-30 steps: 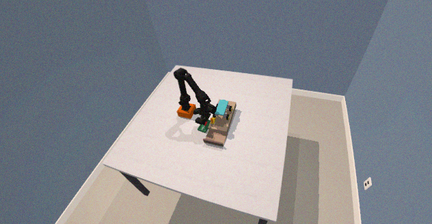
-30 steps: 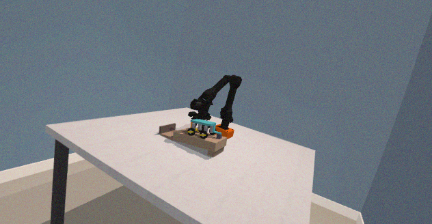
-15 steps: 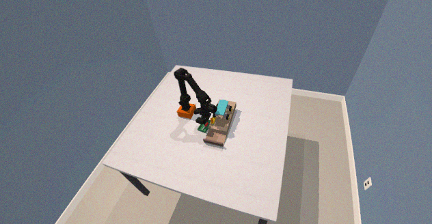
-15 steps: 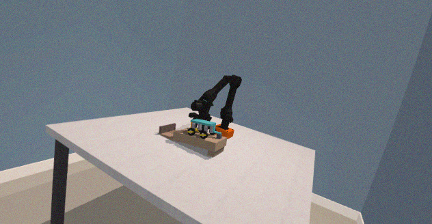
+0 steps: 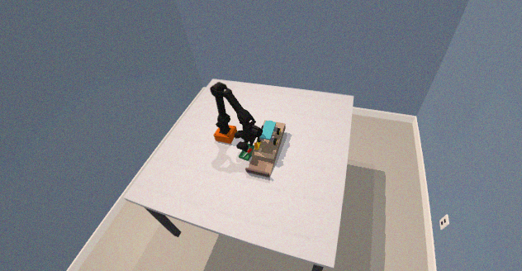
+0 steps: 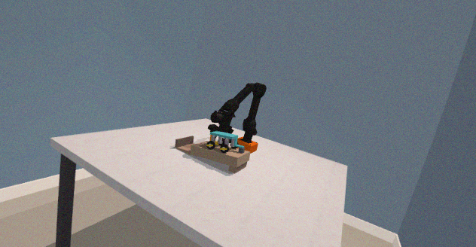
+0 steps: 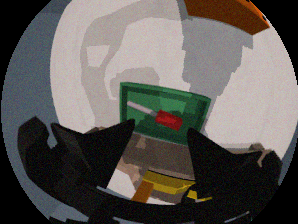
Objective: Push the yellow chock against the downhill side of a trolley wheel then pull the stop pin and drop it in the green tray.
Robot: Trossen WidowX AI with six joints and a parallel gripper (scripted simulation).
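The red-headed stop pin is 20 mm below my gripper tip and 10 mm to the right of it. Round my gripper tip: ramp 110 mm ahead, 100 mm to the left, 10 mm above; then yellow chock 60 mm ahead, 50 mm above, 20 mm to the left; then green tray 40 mm below, 10 mm to the right, 10 mm behind.
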